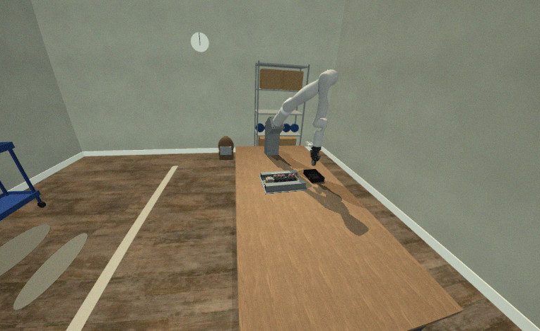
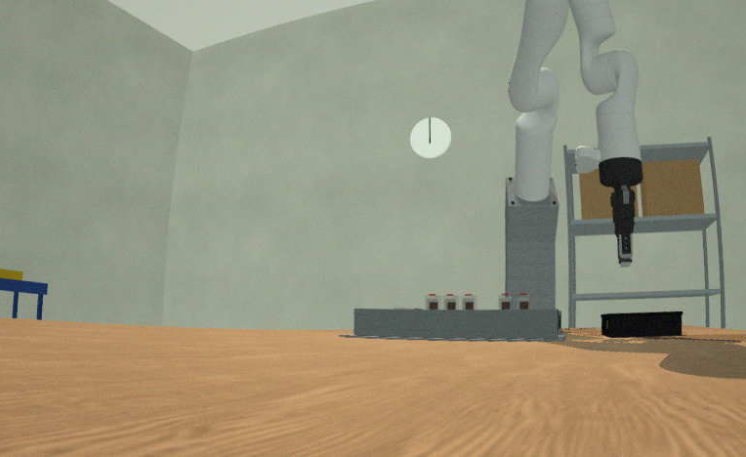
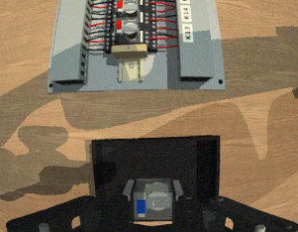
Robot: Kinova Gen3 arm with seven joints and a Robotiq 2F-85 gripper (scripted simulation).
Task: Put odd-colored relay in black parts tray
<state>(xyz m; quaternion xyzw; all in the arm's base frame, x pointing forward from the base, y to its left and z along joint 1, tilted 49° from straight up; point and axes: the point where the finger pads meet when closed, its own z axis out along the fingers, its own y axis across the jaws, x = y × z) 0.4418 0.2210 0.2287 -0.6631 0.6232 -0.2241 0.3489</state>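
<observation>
The black parts tray lies 1 cm behind my hand, 2 cm to the left of it and 12 cm below it.
</observation>
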